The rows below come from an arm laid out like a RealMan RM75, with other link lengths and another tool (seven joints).
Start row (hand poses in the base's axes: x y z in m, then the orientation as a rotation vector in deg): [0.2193, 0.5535, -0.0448, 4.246, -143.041, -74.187]
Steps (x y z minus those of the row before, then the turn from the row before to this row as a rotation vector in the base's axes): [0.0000, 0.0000, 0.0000, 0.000, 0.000, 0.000]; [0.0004, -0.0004, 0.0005, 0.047, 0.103, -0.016]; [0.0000, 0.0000, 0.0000, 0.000, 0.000, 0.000]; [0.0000, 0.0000, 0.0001, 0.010, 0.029, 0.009]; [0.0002, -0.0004, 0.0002, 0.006, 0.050, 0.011]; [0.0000, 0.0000, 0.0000, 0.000, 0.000, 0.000]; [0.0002, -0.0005, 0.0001, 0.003, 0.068, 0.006]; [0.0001, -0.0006, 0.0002, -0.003, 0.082, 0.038]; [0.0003, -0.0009, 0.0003, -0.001, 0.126, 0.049]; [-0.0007, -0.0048, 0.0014, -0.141, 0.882, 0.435]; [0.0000, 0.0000, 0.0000, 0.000, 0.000, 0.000]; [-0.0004, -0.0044, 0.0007, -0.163, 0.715, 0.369]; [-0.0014, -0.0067, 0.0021, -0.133, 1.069, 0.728]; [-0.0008, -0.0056, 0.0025, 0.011, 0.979, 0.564]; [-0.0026, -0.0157, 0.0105, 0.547, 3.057, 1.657]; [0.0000, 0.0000, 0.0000, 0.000, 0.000, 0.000]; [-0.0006, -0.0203, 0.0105, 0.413, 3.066, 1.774]
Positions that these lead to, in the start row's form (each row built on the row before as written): [0.2193, 0.5535, -0.0448, 4.246, -143.041, -74.187]; [0.2197, 0.5531, -0.0443, 4.169, -142.931, -74.224]; [0.2197, 0.5531, -0.0443, 4.169, -142.931, -74.224]; [0.2197, 0.5531, -0.0442, 4.163, -142.897, -74.225]; [0.2199, 0.5527, -0.0440, 4.145, -142.848, -74.214]; [0.2199, 0.5527, -0.0440, 4.145, -142.848, -74.214]; [0.2201, 0.5522, -0.0439, 4.108, -142.787, -74.197]; [0.2202, 0.5516, -0.0437, 4.100, -142.707, -74.155]; [0.2205, 0.5507, -0.0434, 4.077, -142.585, -74.099]; [0.2198, 0.5459, -0.0420, 3.996, -141.784, -73.505]; [0.2198, 0.5459, -0.0420, 3.996, -141.784, -73.505]; [0.2194, 0.5415, -0.0413, 3.938, -141.158, -72.958]; [0.2180, 0.5348, -0.0392, 4.095, -140.093, -72.206]; [0.2172, 0.5292, -0.0367, 4.149, -139.070, -71.725]; [0.2146, 0.5135, -0.0262, 4.332, -135.602, -70.881]; [0.2146, 0.5135, -0.0262, 4.332, -135.602, -70.881]; [0.2140, 0.4932, -0.0157, 4.593, -132.178, -69.798]
